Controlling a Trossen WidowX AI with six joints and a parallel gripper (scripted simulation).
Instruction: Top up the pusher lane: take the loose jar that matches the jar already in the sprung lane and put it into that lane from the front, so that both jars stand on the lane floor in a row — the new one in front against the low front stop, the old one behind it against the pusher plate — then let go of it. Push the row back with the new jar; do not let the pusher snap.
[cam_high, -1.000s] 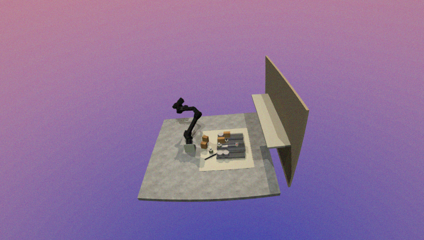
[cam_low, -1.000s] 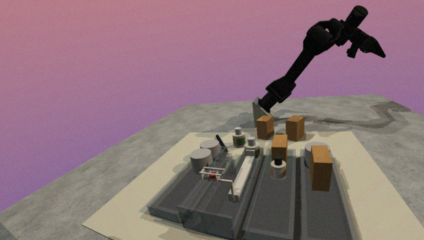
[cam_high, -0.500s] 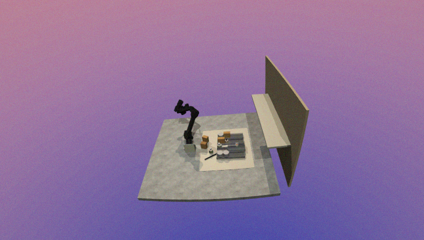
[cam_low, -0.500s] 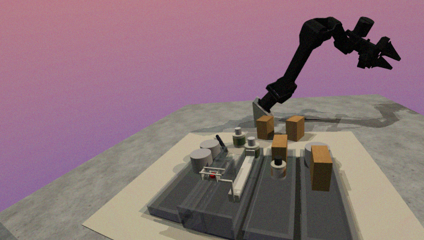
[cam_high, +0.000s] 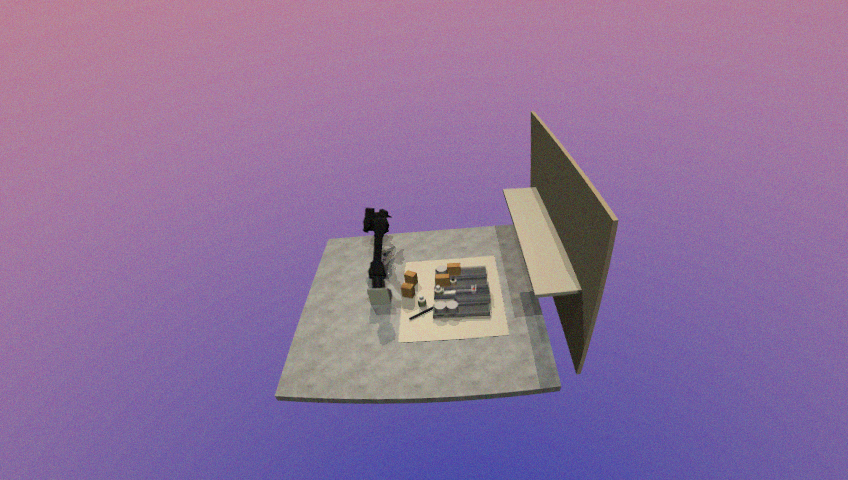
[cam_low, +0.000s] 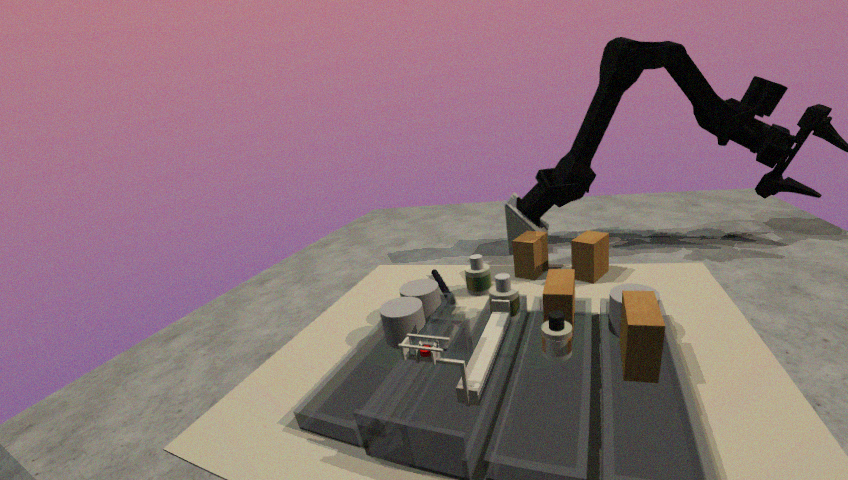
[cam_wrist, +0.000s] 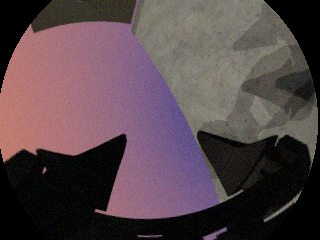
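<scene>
Now: the black stick 14 cm ahead of my gripper tip, 73 cm to the right of it and 12 cm below it. From my gripper tip the other things lie so: pusher bar: 35 cm ahead, 65 cm to the right, 7 cm below; grey rack: 39 cm ahead, 65 cm to the right, 10 cm below; shelf: 75 cm ahead, 66 cm to the right, 24 cm above.
</scene>
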